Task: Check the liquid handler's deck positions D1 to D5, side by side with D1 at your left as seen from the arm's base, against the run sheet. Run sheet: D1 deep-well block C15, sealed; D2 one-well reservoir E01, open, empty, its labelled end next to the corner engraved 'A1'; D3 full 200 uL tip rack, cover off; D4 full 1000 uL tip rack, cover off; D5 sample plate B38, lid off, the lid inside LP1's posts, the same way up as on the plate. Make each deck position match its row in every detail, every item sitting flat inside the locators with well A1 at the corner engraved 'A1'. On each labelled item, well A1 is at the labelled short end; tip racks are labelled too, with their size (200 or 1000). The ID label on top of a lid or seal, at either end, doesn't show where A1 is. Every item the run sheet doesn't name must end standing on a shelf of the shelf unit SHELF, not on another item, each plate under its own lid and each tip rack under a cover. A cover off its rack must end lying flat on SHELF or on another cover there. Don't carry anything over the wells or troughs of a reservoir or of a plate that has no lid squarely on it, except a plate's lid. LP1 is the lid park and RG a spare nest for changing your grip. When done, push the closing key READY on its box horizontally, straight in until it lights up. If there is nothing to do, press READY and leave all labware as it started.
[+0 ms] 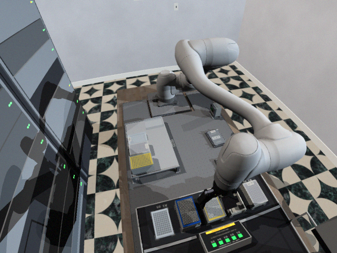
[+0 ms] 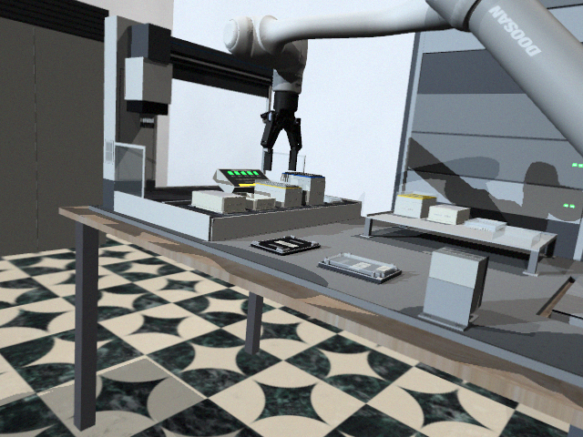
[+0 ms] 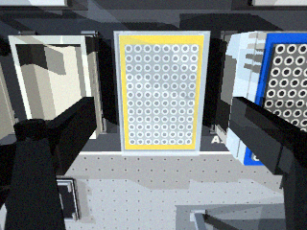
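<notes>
Right now my hand is 6 cm above the clear tip rack cover. Round my hand: sample plate: 1 cm ahead, 25 cm to the right, 12 cm below; blue-rimmed tip rack: 13 cm to the right, 6 cm below; one-well reservoir: 1 cm behind, 12 cm to the left, 12 cm below.
</notes>
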